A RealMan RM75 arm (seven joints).
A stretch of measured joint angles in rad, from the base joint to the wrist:
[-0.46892 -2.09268 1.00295 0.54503 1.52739 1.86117 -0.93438]
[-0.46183 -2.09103 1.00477 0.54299 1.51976 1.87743 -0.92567]
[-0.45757 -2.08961 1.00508 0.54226 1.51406 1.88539 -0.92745]
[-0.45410 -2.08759 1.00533 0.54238 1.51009 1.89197 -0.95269]
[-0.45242 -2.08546 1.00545 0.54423 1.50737 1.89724 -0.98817]
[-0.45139 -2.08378 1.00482 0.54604 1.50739 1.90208 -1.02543]
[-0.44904 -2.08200 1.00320 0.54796 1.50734 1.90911 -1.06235]
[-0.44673 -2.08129 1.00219 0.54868 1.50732 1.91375 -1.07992]
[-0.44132 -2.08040 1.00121 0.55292 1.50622 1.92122 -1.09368]
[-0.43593 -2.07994 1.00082 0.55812 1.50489 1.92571 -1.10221]
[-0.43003 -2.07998 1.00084 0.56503 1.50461 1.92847 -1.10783]
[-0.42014 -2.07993 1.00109 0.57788 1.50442 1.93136 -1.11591]
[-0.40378 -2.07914 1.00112 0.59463 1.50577 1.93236 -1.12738]
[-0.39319 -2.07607 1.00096 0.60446 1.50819 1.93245 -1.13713]
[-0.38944 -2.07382 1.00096 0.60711 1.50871 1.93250 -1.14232]
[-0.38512 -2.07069 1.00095 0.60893 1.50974 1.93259 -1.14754]
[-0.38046 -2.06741 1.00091 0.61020 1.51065 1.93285 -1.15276]
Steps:
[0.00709 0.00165 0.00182 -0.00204 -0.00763 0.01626 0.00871]
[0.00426 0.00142 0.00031 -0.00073 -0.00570 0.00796 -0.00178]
[0.00347 0.00202 0.00025 0.00012 -0.00397 0.00658 -0.02524]
[0.00168 0.00213 0.00012 0.00185 -0.00272 0.00527 -0.03548]
[0.00103 0.00168 -0.00063 0.00181 0.00002 0.00484 -0.03726]
[0.00235 0.00178 -0.00162 0.00192 -0.00005 0.00703 -0.03692]
[0.00231 0.00071 -0.00101 0.00072 -0.00002 0.00464 -0.01757]
[0.00541 0.00089 -0.00098 0.00424 -0.00110 0.00747 -0.01376]
[0.00539 0.00046 -0.00039 0.00520 -0.00133 0.00449 -0.00853]
[0.00590 -0.00004 0.00002 0.00691 -0.00028 0.00276 -0.00562]
[0.00989 0.00005 0.00025 0.01285 -0.00019 0.00289 -0.00808]
[0.01636 0.00079 0.00003 0.01675 0.00135 0.00100 -0.01147]
[0.01059 0.00307 -0.00016 0.00983 0.00242 0.00009 -0.00975]
[0.00375 0.00225 0.00000 0.00265 0.00052 0.00005 -0.00519]
[0.00432 0.00313 -0.00001 0.00182 0.00103 0.00009 -0.00522]
[0.00466 0.00328 -0.00004 0.00127 0.00091 0.00026 -0.00522]

